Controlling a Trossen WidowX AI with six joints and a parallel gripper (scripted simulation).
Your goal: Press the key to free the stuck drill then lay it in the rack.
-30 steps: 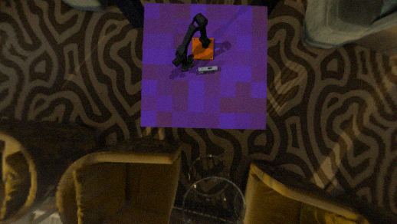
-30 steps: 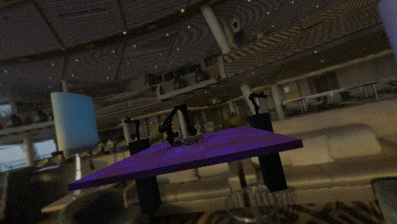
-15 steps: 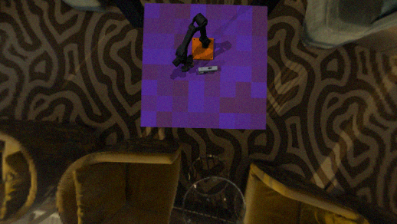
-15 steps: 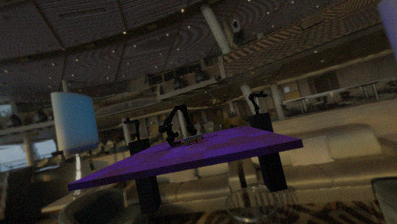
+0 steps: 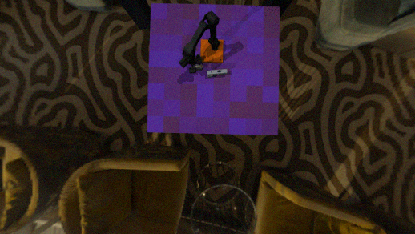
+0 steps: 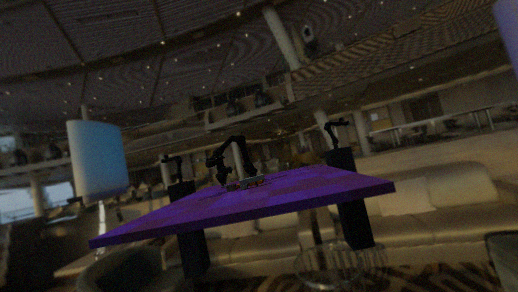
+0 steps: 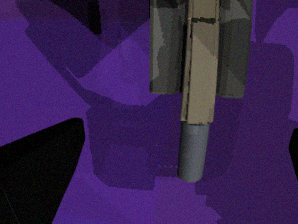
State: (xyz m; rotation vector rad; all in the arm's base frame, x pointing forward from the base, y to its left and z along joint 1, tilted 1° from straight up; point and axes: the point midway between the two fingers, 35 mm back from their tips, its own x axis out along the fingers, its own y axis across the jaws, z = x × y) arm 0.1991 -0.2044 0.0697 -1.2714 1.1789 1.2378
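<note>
My gripper tip is 4 cm to the right of the pale drill bit and 1 cm above it.
</note>
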